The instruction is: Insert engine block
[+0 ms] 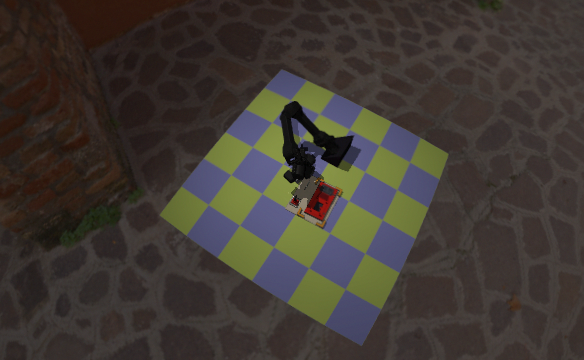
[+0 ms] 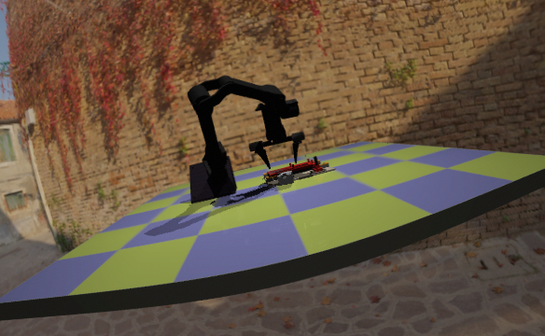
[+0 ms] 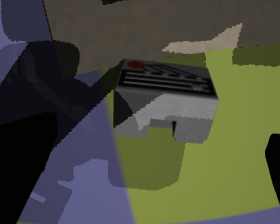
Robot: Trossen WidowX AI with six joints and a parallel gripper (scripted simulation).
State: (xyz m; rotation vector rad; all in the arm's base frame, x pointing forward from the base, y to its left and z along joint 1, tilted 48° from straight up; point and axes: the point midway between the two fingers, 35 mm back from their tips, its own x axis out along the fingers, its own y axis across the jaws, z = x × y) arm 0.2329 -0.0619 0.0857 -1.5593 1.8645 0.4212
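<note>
My gripper tip is now 40 mm above the grey ribbed engine block and 10 mm to the left of it. Also, from my gripper tip: beige base plate 150 mm to the left, 70 mm ahead, 50 mm below.
</note>
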